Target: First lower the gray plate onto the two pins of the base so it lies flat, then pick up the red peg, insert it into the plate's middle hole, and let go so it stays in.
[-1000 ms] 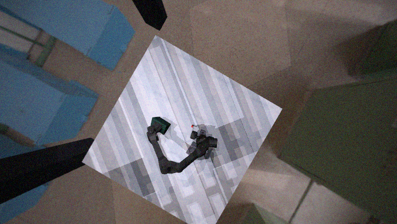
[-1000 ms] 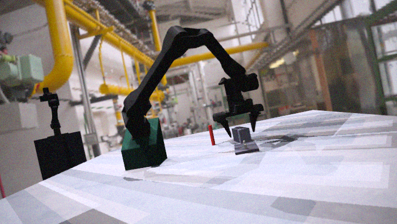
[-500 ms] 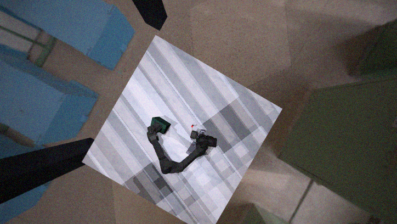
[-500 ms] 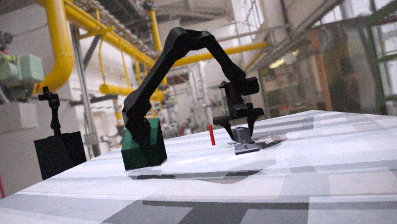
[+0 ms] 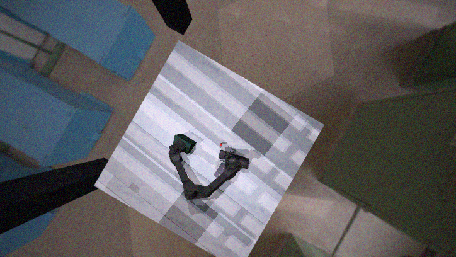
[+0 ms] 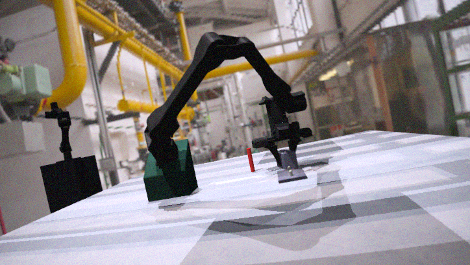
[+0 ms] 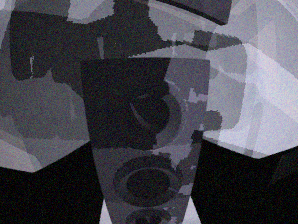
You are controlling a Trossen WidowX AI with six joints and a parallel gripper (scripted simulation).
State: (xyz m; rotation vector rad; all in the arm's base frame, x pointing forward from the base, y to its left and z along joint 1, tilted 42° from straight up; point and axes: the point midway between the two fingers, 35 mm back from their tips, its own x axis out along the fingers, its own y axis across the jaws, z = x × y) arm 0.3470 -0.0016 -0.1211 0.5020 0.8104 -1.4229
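My gripper tip is 140 mm to the left of the dark base and 10 mm past it. The rest, counted from my gripper tip: red peg 110 mm behind, 40 mm to the left, 30 mm above; then gray plate 30 mm above.
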